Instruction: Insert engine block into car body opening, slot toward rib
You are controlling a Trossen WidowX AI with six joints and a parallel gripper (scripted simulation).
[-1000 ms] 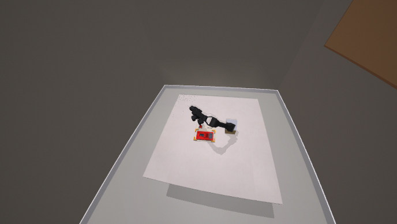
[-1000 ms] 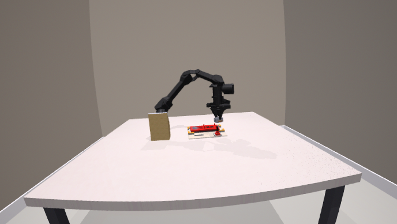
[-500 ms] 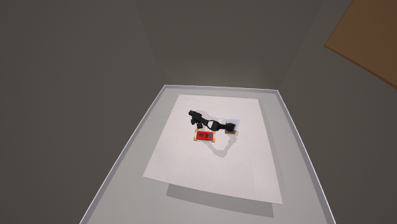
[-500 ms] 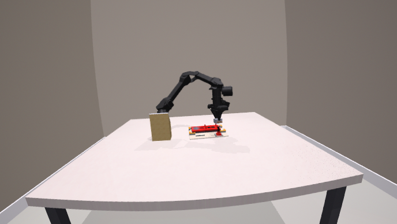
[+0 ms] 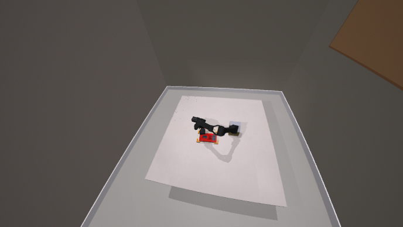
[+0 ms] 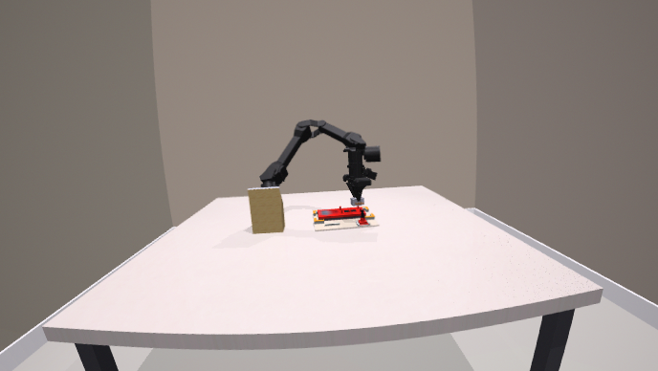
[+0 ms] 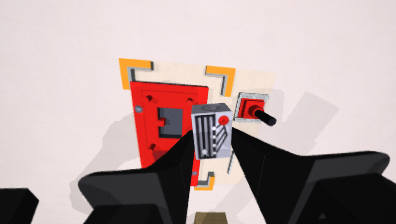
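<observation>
The cream base board is 50 mm behind my gripper tip, 10 mm to the left of it and 70 mm below it. The rest, counted from my gripper tip: engine block: 10 mm below; then black peg: 20 mm ahead, 80 mm to the right, 50 mm below.
</observation>
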